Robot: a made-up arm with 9 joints.
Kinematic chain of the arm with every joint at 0, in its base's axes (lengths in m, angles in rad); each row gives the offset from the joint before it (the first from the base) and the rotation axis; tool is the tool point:
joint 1: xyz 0 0 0.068 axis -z
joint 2: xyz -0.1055 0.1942 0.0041 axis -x
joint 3: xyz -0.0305 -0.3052 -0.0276 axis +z
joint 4: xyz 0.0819 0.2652 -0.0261 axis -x
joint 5: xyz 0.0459 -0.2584 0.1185 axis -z
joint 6: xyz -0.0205 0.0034 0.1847 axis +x
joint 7: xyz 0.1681 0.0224 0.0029 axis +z
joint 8: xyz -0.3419 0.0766 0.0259 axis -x
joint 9: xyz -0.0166 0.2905 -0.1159 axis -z
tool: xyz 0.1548 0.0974 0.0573
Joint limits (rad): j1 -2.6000..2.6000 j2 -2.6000..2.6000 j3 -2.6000..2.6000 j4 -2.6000..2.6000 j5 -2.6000..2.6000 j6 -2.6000..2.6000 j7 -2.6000..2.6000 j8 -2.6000..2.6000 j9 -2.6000..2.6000
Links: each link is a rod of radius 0.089 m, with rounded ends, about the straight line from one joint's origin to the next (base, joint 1, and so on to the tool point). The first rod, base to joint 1, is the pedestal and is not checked.
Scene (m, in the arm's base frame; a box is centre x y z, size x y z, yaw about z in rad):
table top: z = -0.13
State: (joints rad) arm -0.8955 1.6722 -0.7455 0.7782 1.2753 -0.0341 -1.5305 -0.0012 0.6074
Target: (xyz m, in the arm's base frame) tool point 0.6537 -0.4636 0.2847
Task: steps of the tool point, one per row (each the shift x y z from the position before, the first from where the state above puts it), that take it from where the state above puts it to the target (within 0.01 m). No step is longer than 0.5 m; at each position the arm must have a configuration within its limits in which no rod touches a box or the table.
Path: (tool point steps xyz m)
1: 0.1273 -0.2843 0.2589
2: 0.2543 -0.3156 0.1119
3: 0.3203 -0.2839 -0.0769
4: 0.3029 -0.1970 -0.2635
5: 0.2012 -0.0778 -0.4027

